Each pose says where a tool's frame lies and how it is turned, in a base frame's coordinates. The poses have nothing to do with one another.
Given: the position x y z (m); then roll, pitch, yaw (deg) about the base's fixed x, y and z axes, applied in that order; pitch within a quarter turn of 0, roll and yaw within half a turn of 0.
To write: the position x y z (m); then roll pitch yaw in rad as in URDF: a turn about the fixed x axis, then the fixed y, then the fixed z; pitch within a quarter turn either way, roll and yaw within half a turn. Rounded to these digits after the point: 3 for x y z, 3 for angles.
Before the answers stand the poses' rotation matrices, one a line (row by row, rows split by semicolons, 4 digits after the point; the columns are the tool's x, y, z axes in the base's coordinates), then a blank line. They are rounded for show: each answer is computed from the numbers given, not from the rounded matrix.
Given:
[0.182 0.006 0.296 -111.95 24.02 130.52]
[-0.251 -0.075 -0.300 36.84 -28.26 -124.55]
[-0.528 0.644 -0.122 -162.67 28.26 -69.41]
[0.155 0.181 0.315 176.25 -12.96 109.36]
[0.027 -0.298 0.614 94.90 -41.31 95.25]
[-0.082 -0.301 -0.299 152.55 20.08 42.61]
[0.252 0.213 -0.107 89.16 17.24 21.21]
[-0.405 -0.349 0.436 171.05 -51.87 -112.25]
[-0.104 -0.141 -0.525 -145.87 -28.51 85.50]
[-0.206 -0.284 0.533 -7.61 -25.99 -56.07]
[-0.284 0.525 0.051 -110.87 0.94 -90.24]
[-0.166 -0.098 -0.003 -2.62 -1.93 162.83]
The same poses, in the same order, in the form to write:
-0.5935 0.5295 -0.6062; 0.6944 -0.0441 -0.7183; -0.4071 -0.8472 -0.3414
-0.4995 0.8202 -0.2789; -0.7255 -0.2201 0.6521; 0.4735 0.5281 0.7049
0.3098 -0.9432 0.1199; -0.8245 -0.2037 0.5279; -0.4735 -0.2624 -0.8408
-0.3231 0.9463 -0.0125; 0.9194 0.3170 0.2328; 0.2243 0.0637 -0.9724
-0.0687 0.1452 0.9870; 0.7480 -0.6471 0.1473; 0.6601 0.7484 -0.0642
0.6912 0.7173 0.0878; 0.6359 -0.5460 -0.5455; -0.3433 0.4330 -0.8335
0.8904 0.2710 0.3658; 0.3455 0.1209 -0.9306; -0.2964 0.9550 0.0140
-0.2338 -0.8679 -0.4382; -0.5715 0.4873 -0.6603; 0.7866 0.0961 -0.6099
0.0689 0.8462 -0.5283; 0.8760 0.2020 0.4379; 0.4773 -0.4930 -0.7274
0.5017 0.8548 -0.1326; -0.7458 0.5051 0.4343; 0.4382 -0.1190 0.8910
-0.0042 -0.3562 0.9344; -0.9999 0.0168 0.0019; -0.0164 -0.9343 -0.3562
-0.9549 -0.2964 0.0186; 0.2950 -0.9540 -0.0536; 0.0337 -0.0457 0.9984

[0.182 0.006 0.296 -1.954 0.419 2.278]
[-0.251 -0.075 -0.300 0.643 -0.493 -2.174]
[-0.528 0.644 -0.122 -2.839 0.493 -1.211]
[0.155 0.181 0.315 3.076 -0.226 1.909]
[0.027 -0.298 0.614 1.656 -0.721 1.662]
[-0.082 -0.301 -0.299 2.662 0.350 0.744]
[0.252 0.213 -0.107 1.556 0.301 0.370]
[-0.405 -0.349 0.436 2.985 -0.905 -1.959]
[-0.104 -0.141 -0.525 -2.546 -0.498 1.492]
[-0.206 -0.284 0.533 -0.133 -0.454 -0.979]
[-0.284 0.525 0.051 -1.935 0.016 -1.575]
[-0.166 -0.098 -0.003 -0.046 -0.034 2.842]

